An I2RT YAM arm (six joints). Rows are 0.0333 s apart.
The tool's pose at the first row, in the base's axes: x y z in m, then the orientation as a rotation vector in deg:
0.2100 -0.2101 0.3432 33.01 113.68 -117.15
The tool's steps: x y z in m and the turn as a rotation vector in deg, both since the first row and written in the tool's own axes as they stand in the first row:
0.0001 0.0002 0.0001 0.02 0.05 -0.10
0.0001 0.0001 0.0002 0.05 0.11 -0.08
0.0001 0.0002 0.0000 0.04 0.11 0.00
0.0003 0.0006 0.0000 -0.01 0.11 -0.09
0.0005 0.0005 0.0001 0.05 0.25 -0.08
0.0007 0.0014 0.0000 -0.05 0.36 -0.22
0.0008 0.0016 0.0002 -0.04 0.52 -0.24
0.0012 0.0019 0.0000 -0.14 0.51 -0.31
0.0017 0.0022 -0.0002 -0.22 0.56 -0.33
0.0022 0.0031 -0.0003 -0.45 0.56 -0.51
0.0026 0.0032 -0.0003 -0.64 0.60 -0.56
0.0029 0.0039 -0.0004 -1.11 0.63 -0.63
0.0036 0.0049 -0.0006 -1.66 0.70 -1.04
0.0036 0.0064 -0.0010 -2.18 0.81 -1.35
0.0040 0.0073 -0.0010 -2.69 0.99 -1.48
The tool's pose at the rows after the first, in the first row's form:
0.2100 -0.2102 0.3430 32.98 113.76 -117.24
0.2099 -0.2103 0.3431 33.07 113.75 -117.26
0.2100 -0.2101 0.3430 33.14 113.70 -117.21
0.2100 -0.2101 0.3425 33.05 113.81 -117.20
0.2098 -0.2102 0.3425 33.23 113.83 -117.28
0.2100 -0.2101 0.3416 33.22 114.08 -117.26
0.2099 -0.2103 0.3414 33.38 114.17 -117.30
0.2097 -0.2101 0.3410 33.29 114.30 -117.23
0.2094 -0.2098 0.3405 33.31 114.42 -117.16
0.2094 -0.2097 0.3395 33.11 114.75 -117.01
0.2091 -0.2097 0.3392 33.07 114.98 -116.83
0.2091 -0.2096 0.3384 32.94 115.47 -116.35
0.2090 -0.2094 0.3372 32.55 116.29 -115.97
0.2096 -0.2091 0.3359 32.29 117.03 -115.57
0.2097 -0.2091 0.3349 32.27 117.68 -115.09

